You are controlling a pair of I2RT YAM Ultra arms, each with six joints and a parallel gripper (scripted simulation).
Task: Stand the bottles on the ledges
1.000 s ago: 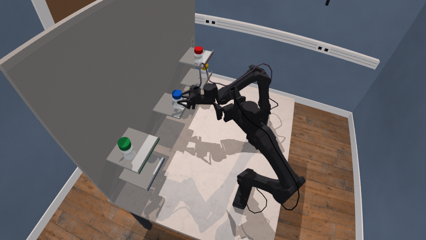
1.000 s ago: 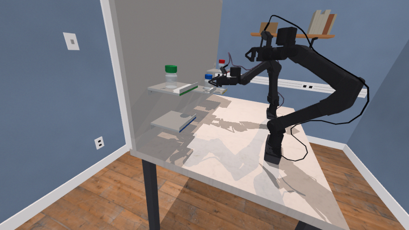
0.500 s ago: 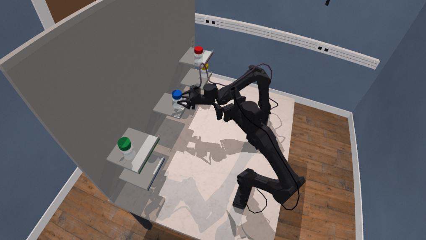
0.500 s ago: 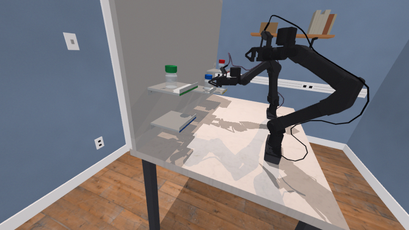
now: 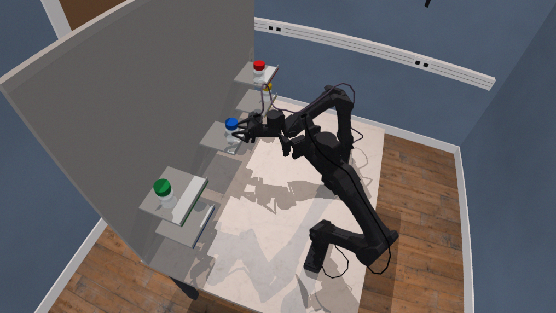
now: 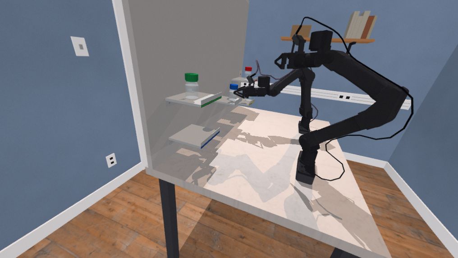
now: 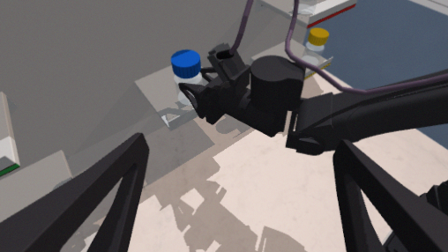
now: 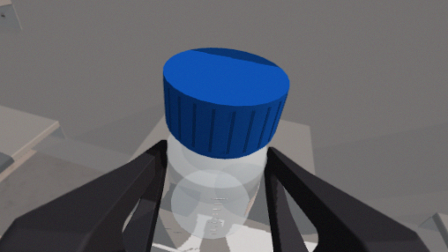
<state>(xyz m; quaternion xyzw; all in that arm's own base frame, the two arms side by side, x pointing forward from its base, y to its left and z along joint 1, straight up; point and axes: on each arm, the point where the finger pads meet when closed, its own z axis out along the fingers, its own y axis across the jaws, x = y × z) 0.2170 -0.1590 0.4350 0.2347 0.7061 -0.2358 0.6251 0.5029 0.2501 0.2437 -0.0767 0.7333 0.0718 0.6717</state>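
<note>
The blue-capped bottle is 10 mm below my right hand and 10 mm ahead of it. From my right hand the other things lie so: green-capped bottle 440 mm to the left, 80 mm above, 50 mm ahead; then grey wall panel 180 mm above, 160 mm ahead, 10 mm to the left; then red-capped bottle 340 mm to the right, 80 mm above, 20 mm ahead.
Right now my left hand is 29 cm short of the blue-capped bottle, 12 cm to the left of it and 22 cm above it. From my left hand the other things lie so: green-capped bottle 33 cm ahead, 31 cm to the left, 13 cm below; then grey wall panel 44 cm ahead, 11 cm to the right, 3 cm below; then red-capped bottle 30 cm ahead, 46 cm to the right, 13 cm below.
</note>
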